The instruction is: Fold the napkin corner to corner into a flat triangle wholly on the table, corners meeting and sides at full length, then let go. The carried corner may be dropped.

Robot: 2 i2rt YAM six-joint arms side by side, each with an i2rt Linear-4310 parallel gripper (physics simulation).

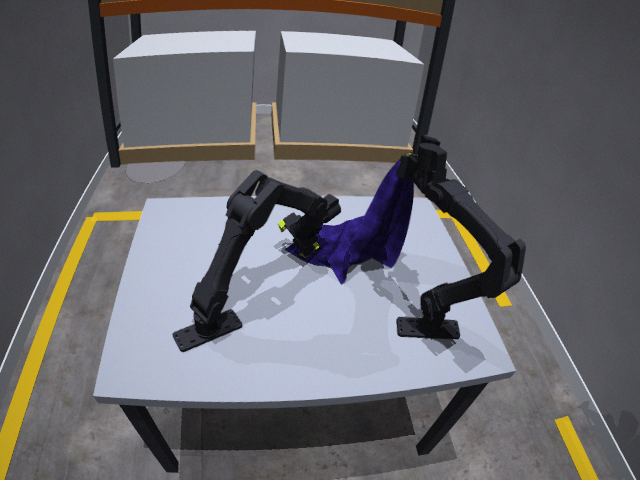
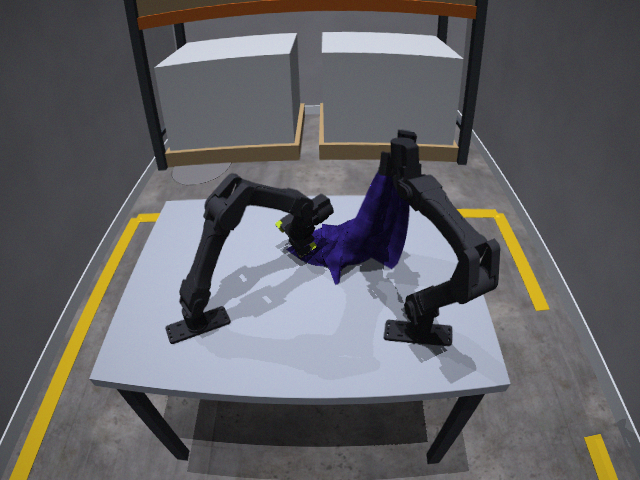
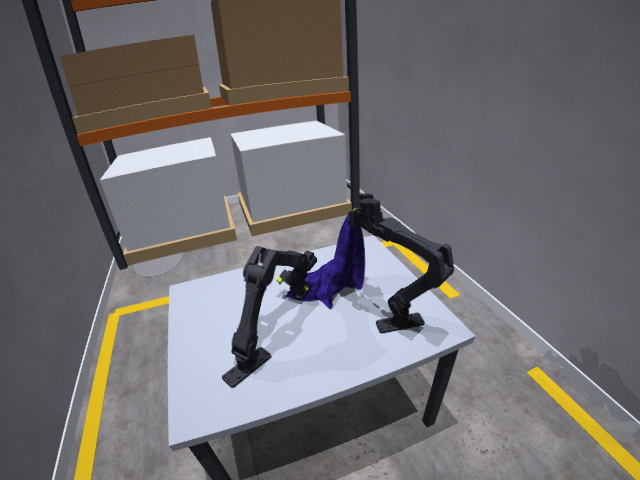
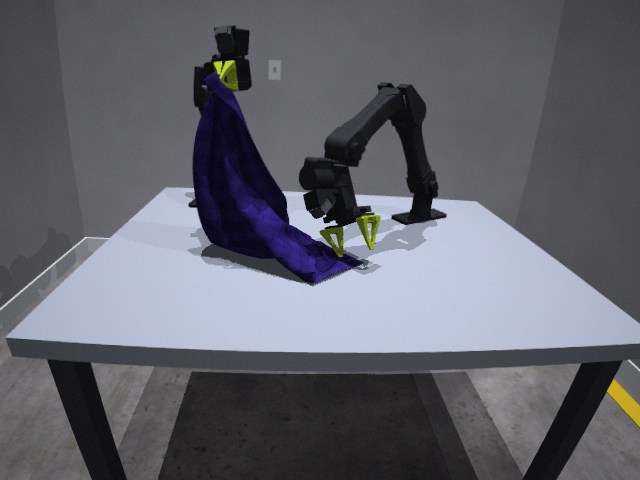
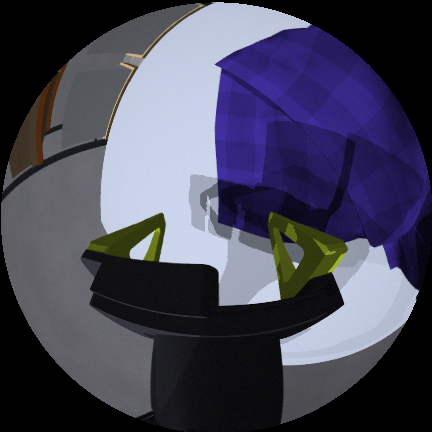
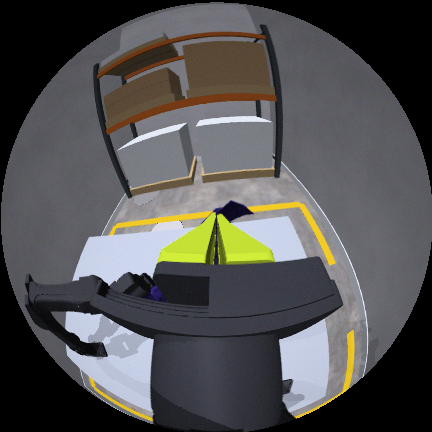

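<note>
The purple napkin point(image 1: 356, 237) point(image 2: 356, 240) point(image 3: 336, 273) point(image 4: 232, 191) point(image 5: 320, 115) hangs from my right gripper high above the table point(image 1: 289, 372) point(image 4: 413, 310). Its lower part lies bunched on the table, with a flat end toward my left gripper. My right gripper point(image 4: 217, 74) point(image 6: 215, 218) is shut on the napkin's corner, and a small tip of cloth shows past its fingertips. My left gripper point(image 4: 355, 253) point(image 5: 216, 217) is open and points down low over the napkin's flat end. One finger is over or beside the cloth, the other beyond its edge; whether a fingertip touches cannot be told.
A rack point(image 1: 103, 93) point(image 3: 354, 103) with large boxes point(image 1: 186, 98) point(image 2: 392, 98) stands on the floor behind the table. The two arm bases point(image 1: 206, 330) point(image 1: 447, 329) are on the table's near side. Yellow lines point(image 1: 46, 310) run along the floor.
</note>
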